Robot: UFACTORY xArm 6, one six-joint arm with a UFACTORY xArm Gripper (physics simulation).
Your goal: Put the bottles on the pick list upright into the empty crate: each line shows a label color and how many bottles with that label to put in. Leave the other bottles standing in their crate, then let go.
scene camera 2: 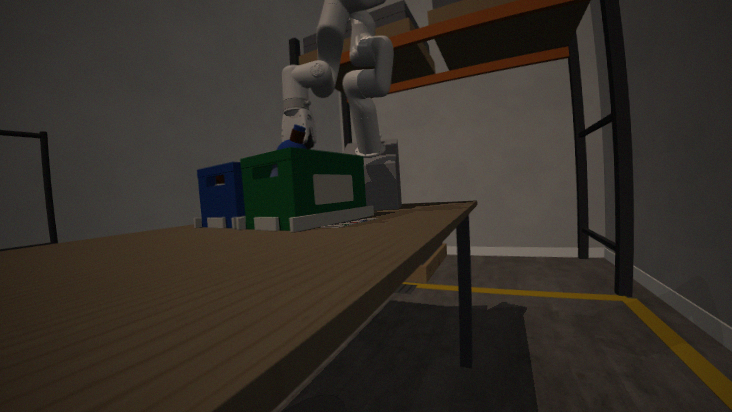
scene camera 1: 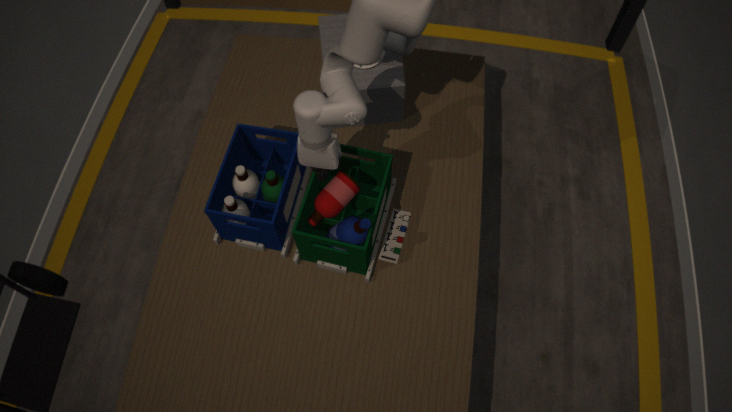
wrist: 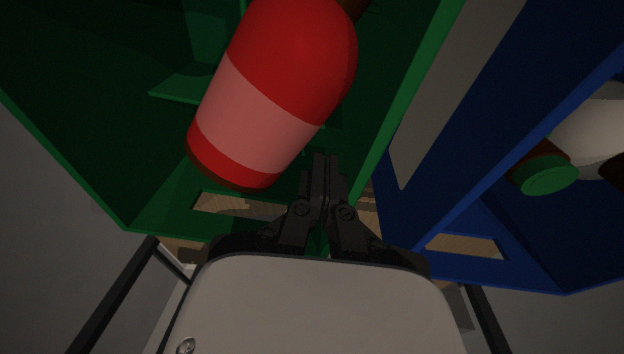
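Seen in the pictures: gripper, fingertip midpoint: [scene camera 1: 323,177] [wrist: 322,167]; arm's base, link origin: [scene camera 2: 370,151].
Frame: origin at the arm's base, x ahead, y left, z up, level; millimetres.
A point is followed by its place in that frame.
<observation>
A red bottle [scene camera 1: 336,195] @[x 439, y -1, z -81 mm] [wrist: 280,100] @[x 439, y -19, z -80 mm] lies slanted across the green crate [scene camera 1: 330,256] @[x 572, y 2, z -163 mm] [scene camera 2: 268,202] @[x 573, y 10, z -174 mm] [wrist: 412,100], neck toward its front-left side. A blue bottle [scene camera 1: 349,231] @[x 551, y 53, z -38 mm] [scene camera 2: 293,145] @[x 556, y 83, z -54 mm] leans in the crate's front part, neck above the rim. The blue crate [scene camera 1: 251,231] @[x 545, y -211, z -139 mm] [scene camera 2: 220,199] @[x 545, y -210, z -158 mm] [wrist: 480,150] @[x 423, y -131, z -76 mm] holds two white bottles [scene camera 1: 245,184] @[x 423, y -254, z -115 mm] [scene camera 1: 236,208] @[x 502, y -256, z -105 mm] and a green bottle [scene camera 1: 273,190] @[x 430, y -174, z -115 mm] [wrist: 549,175] @[x 412, y -177, z -74 mm], necks up. My gripper [scene camera 1: 321,174] @[x 388, y -46, z -88 mm] [wrist: 322,167] @[x 388, y -46, z -88 mm] is shut and empty over the back-left of the green crate, beside the red bottle's base. The pick list [scene camera 1: 395,237] @[x 462, y 158, z -236 mm] shows white, blue, red and green lines; its counts are unclear.
Both crates stand side by side on the wooden table [scene camera 1: 307,332] @[x 760, y -30, z -237 mm] [scene camera 2: 169,286] @[x 898, y 224, z -237 mm], held by pale blocks [scene camera 1: 331,266] @[x 582, y 3, z -208 mm] [scene camera 2: 327,221] @[x 498, y 117, z -228 mm]. The crate walls and dividers stand close around the fingers. A shelf rack [scene camera 2: 619,153] stands behind the table.
</observation>
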